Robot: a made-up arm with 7 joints. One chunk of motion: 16 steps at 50 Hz.
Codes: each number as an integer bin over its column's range. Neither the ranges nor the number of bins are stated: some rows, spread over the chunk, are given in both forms.
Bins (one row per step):
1: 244 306 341 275 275 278
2: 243 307 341 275 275 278
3: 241 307 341 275 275 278
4: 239 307 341 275 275 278
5: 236 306 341 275 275 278
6: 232 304 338 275 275 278
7: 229 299 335 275 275 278
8: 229 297 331 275 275 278
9: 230 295 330 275 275 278
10: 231 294 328 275 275 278
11: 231 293 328 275 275 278
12: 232 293 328 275 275 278
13: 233 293 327 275 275 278
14: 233 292 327 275 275 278
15: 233 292 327 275 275 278
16: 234 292 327 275 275 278
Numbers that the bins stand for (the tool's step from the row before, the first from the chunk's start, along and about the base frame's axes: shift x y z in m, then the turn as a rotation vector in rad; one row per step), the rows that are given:
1: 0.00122 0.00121 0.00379 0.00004 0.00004 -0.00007
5: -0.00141 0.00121 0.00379 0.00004 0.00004 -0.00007
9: -0.00338 -0.00221 -0.00036 0.00004 0.00004 -0.00007
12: -0.00273 -0.00283 -0.00112 0.00004 0.00004 -0.00007
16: -0.00207 -0.00314 -0.00150 0.00004 0.00004 -0.00007
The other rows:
2: 0.00089 0.00152 0.00379 0.00004 0.00004 -0.00007
3: 0.00023 0.00152 0.00379 0.00004 0.00004 -0.00007
4: -0.00042 0.00152 0.00379 0.00004 0.00004 -0.00007
6: -0.00273 0.00059 0.00266 0.00004 0.00004 -0.00007
7: -0.00371 -0.00096 0.00153 0.00004 0.00004 -0.00007
8: -0.00371 -0.00159 0.00002 0.00004 0.00004 -0.00007
10: -0.00305 -0.00252 -0.00112 0.00004 0.00004 -0.00007
11: -0.00305 -0.00283 -0.00112 0.00004 0.00004 -0.00007
13: -0.00240 -0.00283 -0.00150 0.00004 0.00004 -0.00007
14: -0.00240 -0.00314 -0.00150 0.00004 0.00004 -0.00007
15: -0.00240 -0.00314 -0.00150 0.00004 0.00004 -0.00007

